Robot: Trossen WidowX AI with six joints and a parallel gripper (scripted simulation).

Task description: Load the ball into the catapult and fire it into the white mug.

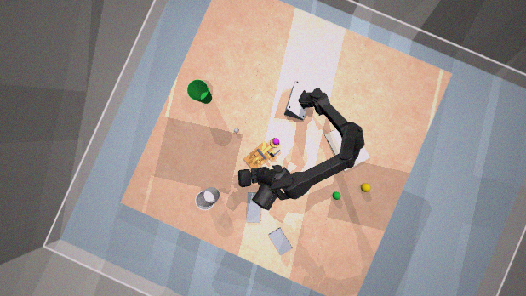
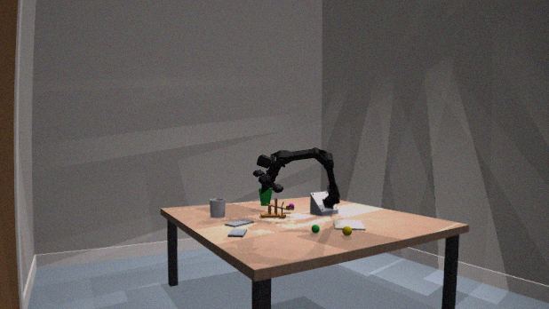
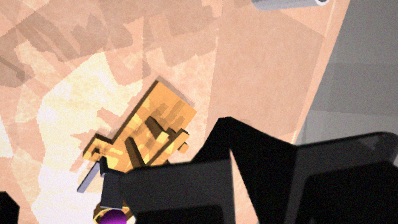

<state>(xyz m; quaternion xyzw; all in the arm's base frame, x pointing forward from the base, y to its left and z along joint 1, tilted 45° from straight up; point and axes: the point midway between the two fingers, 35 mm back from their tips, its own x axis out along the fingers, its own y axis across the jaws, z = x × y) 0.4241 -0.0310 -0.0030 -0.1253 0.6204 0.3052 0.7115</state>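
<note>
Right now the purple ball is 18 cm behind my gripper tip, 3 cm to the left of it and 8 cm below it. Also, from my gripper tip: small grey ball 13 cm behind, 18 cm to the right, 13 cm below; then white mug 22 cm ahead, 12 cm to the right, 11 cm below; then orange catapult 11 cm behind, 2 cm to the left, 9 cm below.
</note>
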